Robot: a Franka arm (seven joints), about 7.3 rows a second.
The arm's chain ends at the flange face. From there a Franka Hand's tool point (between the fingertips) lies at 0.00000 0.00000 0.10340 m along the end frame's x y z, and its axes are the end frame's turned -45 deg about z.
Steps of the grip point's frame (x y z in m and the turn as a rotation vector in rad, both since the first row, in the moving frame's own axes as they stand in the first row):
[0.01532, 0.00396, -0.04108, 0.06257, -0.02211, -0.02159]
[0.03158, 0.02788, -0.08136, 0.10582, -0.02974, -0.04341]
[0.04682, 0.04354, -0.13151, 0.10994, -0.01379, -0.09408]
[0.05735, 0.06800, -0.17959, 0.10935, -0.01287, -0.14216]
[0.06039, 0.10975, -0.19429, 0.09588, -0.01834, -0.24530]
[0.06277, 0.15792, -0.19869, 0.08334, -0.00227, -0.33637]
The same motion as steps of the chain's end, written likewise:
[0.01985, -0.00514, -0.04085, 0.02861, -0.05988, -0.02159]
[0.05205, 0.00272, -0.08074, 0.05380, -0.09586, -0.04341]
[0.07324, 0.00426, -0.13088, 0.06799, -0.08749, -0.09408]
[0.09802, 0.01391, -0.17896, 0.06822, -0.08642, -0.14216]
[0.12925, 0.03949, -0.19380, 0.05483, -0.08077, -0.24530]
[0.16317, 0.07205, -0.19833, 0.05733, -0.06054, -0.33637]

